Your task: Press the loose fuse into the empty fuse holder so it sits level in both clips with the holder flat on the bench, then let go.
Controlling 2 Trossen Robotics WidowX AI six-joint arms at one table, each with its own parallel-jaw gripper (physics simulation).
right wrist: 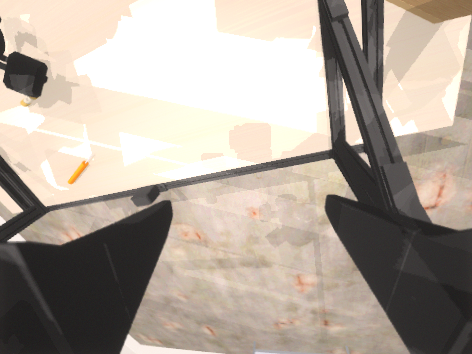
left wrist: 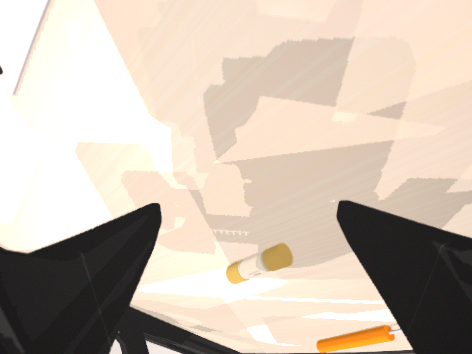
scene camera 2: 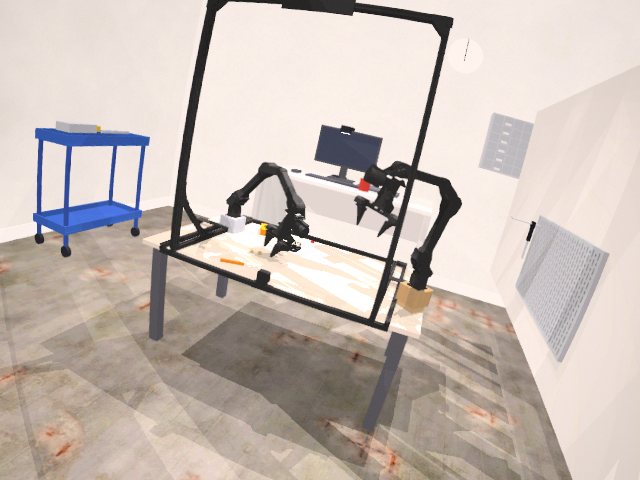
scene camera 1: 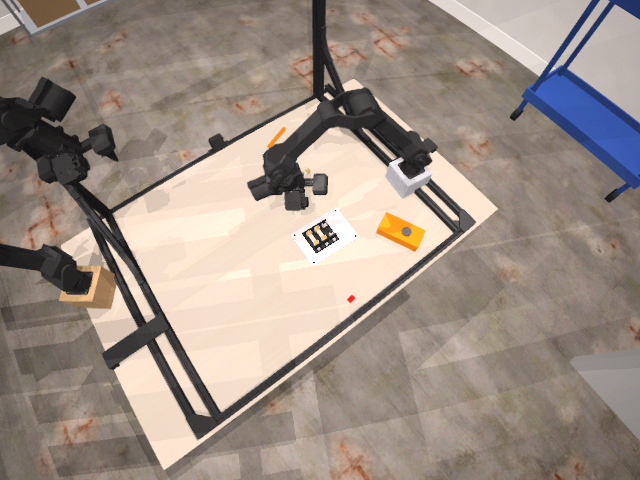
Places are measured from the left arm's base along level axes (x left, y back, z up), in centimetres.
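Pixels of known places: left gripper, fingertip midpoint: [left wrist: 250, 210] [scene camera 2: 267, 251]; right gripper, fingertip midpoint: [right wrist: 249, 204] [scene camera 2: 367, 231] [scene camera 1: 101, 167]; left arm's base at its link origin: [scene camera 2: 233, 215] [scene camera 1: 411, 168]; right arm's base at its link origin: [scene camera 2: 417, 286] [scene camera 1: 79, 283].
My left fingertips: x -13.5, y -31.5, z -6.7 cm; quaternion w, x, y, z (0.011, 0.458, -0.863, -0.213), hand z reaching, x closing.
For each thing: its middle in the pictures, then the offset to it from my left fingertips. "*": a spot on its surface instead.
- loose fuse at the middle of its body: [left wrist: 256, 265] [right wrist: 29, 98] dz -0.2, dx -5.3, dy +2.9 cm
- white plate at a spot on its surface: [left wrist: 20, 30] * dz -0.8, dx +11.2, dy +2.7 cm
- black holder block at the middle of its body: [scene camera 1: 320, 233] dz +1.6, dx +17.0, dy -3.4 cm
- orange block at the middle of its body: [scene camera 1: 400, 231] dz +0.8, dx +28.1, dy +18.4 cm
- orange-handled screwdriver at the middle of its body: [left wrist: 364, 337] [right wrist: 80, 169] [scene camera 1: 273, 141] [scene camera 2: 236, 262] dz -0.3, dx -23.0, dy +0.5 cm
- small red piece at the middle of its body: [scene camera 1: 350, 298] dz -0.6, dx +37.6, dy -5.6 cm
The loose fuse [left wrist: 251, 267] [right wrist: 27, 101] has gold caps and a white middle. In the left wrist view it lies below centre on the table, apart from the white plate [scene camera 1: 343, 227] [left wrist: 20, 30]. In scene camera 1 the black holder block [scene camera 1: 320, 235] with pale and gold parts sits on that plate; its clips are too small to tell apart. My left gripper [left wrist: 250, 210] [scene camera 2: 269, 249] is open and empty above the table, with the fuse showing between and below its fingertips in its wrist view. My right gripper [right wrist: 249, 204] [scene camera 2: 369, 229] is open and empty, raised high beyond the table edge.
An orange block [scene camera 1: 392, 228] with a grey disc lies right of the plate. An orange-handled screwdriver [scene camera 1: 276, 136] [scene camera 2: 232, 261] [left wrist: 355, 339] [right wrist: 78, 171] lies near the table edge. A small red piece [scene camera 1: 351, 298] lies near the opposite edge. A black frame [scene camera 1: 305, 360] borders the table.
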